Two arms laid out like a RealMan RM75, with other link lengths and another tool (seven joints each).
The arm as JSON. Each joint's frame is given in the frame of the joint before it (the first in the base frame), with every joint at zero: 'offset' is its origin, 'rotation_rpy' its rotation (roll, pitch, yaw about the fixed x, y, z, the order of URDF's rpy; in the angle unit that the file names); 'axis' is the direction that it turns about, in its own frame. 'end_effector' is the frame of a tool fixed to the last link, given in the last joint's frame.
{
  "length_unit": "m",
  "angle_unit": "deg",
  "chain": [
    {
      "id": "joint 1",
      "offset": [
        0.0,
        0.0,
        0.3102
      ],
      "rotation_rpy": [
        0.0,
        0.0,
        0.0
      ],
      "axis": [
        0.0,
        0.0,
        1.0
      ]
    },
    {
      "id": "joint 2",
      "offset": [
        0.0,
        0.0,
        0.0
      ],
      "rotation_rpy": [
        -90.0,
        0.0,
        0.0
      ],
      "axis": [
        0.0,
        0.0,
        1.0
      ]
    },
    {
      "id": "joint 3",
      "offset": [
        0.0,
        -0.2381,
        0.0
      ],
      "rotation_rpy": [
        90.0,
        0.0,
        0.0
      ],
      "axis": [
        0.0,
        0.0,
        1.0
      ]
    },
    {
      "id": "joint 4",
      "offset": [
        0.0,
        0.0,
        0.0
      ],
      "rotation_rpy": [
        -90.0,
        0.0,
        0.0
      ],
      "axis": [
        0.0,
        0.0,
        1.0
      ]
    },
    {
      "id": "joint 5",
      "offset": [
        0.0,
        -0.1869,
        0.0
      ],
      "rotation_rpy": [
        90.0,
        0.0,
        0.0
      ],
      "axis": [
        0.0,
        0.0,
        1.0
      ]
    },
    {
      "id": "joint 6",
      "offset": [
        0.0,
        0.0,
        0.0
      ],
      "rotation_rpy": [
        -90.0,
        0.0,
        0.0
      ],
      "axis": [
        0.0,
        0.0,
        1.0
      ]
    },
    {
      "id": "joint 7",
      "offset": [
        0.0,
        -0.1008,
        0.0
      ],
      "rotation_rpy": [
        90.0,
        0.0,
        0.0
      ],
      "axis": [
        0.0,
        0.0,
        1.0
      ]
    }
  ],
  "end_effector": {
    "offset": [
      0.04,
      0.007,
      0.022
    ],
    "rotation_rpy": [
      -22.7,
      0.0,
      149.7
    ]
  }
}
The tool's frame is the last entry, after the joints.
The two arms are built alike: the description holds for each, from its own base.
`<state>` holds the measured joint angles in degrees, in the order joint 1, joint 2, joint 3, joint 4, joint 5, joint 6, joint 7, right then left.
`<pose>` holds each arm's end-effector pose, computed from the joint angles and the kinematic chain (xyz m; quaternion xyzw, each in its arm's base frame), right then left.
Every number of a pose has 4 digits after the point. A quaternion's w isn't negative.
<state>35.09 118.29 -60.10 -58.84 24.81 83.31 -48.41 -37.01 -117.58 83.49 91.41 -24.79 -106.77 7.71</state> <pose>0.2685 0.2922 0.1179 0.1055 0.9118 0.3152 0.2412 -0.1096 0.3298 0.1122 0.5938 -0.6269 -0.4112 0.2921</pose>
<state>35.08 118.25 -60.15 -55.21 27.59 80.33 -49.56 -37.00 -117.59 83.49 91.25 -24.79 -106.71 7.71</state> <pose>0.2728 0.2921 0.1071 0.1151 0.9160 0.3145 0.2210 -0.1101 0.3299 0.1119 0.5944 -0.6264 -0.4107 0.2927</pose>
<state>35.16 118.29 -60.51 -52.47 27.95 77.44 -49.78 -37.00 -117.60 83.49 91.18 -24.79 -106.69 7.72</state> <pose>0.2784 0.2922 0.1002 0.1207 0.9139 0.3183 0.2213 -0.1102 0.3299 0.1118 0.5945 -0.6263 -0.4104 0.2930</pose>
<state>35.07 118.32 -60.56 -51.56 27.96 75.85 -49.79 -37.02 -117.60 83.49 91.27 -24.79 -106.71 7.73</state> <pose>0.2812 0.2928 0.0980 0.1230 0.9111 0.3246 0.2221 -0.1098 0.3299 0.1119 0.5941 -0.6267 -0.4107 0.2925</pose>
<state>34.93 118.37 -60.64 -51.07 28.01 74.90 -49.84 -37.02 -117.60 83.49 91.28 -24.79 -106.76 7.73</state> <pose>0.2831 0.2928 0.0966 0.1243 0.9096 0.3282 0.2225 -0.1099 0.3298 0.1119 0.5941 -0.6267 -0.4106 0.2928</pose>
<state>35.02 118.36 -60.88 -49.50 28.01 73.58 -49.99 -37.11 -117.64 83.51 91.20 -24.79 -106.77 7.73</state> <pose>0.2864 0.2920 0.0931 0.1266 0.9089 0.3276 0.2251 -0.1095 0.3298 0.1115 0.5938 -0.6271 -0.4102 0.2931</pose>
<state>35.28 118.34 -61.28 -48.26 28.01 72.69 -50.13 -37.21 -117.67 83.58 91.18 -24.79 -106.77 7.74</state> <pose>0.2880 0.2918 0.0903 0.1257 0.9092 0.3254 0.2275 -0.1089 0.3299 0.1111 0.5928 -0.6280 -0.4102 0.2932</pose>
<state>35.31 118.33 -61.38 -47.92 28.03 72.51 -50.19 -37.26 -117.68 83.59 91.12 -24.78 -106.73 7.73</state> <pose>0.2886 0.2914 0.0895 0.1258 0.9094 0.3242 0.2282 -0.1087 0.3300 0.1109 0.5927 -0.6281 -0.4102 0.2932</pose>
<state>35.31 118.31 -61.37 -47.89 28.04 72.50 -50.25 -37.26 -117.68 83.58 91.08 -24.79 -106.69 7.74</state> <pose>0.2887 0.2914 0.0896 0.1255 0.9095 0.3242 0.2282 -0.1088 0.3301 0.1109 0.5928 -0.6281 -0.4101 0.2930</pose>
